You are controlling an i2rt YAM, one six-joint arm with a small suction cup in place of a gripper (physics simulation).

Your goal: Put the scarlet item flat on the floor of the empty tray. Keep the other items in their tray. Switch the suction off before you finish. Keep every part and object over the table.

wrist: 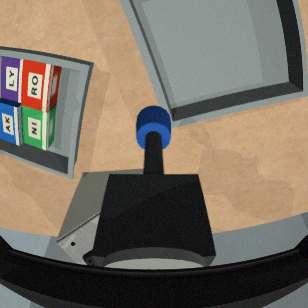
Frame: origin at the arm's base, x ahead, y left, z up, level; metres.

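Seen in the pictures: hand at its tool point: (153,121).
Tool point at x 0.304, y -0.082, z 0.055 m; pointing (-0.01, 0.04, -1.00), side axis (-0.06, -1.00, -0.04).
Observation:
Offsets run from my tool point to a thing's top centre. Level surfaces: height alone.
The scarlet item @[dx +0.020, dy +0.193, dz -0.115 m] (35,85) is a red block labelled RO. It stands among other blocks in the smaller grey tray @[dx -0.022, dy +0.245, dz -0.108 m] (82,97) at the left of the wrist view. The empty grey tray @[dx +0.071, dy -0.102, dz -0.108 m] (210,50) is at the upper right, cut off by the view's top edge, with its bare floor showing. My gripper (153,125), a blue suction cup on a black stem, is open and holds nothing. It appears between the two trays, close to the near left corner of the empty tray in the picture. Its height above the table is hard to tell.
Beside the scarlet item are a purple block @[dx +0.042, dy +0.246, dz -0.121 m] (11,80) labelled LY, a green block @[dx -0.059, dy +0.225, dz -0.119 m] (34,127) labelled NI and a blue block @[dx -0.037, dy +0.278, dz -0.106 m] (7,122) labelled AK. The tan table @[dz -0.158 m] (240,165) shows around both trays, and its near edge curves across the lower part of the view.

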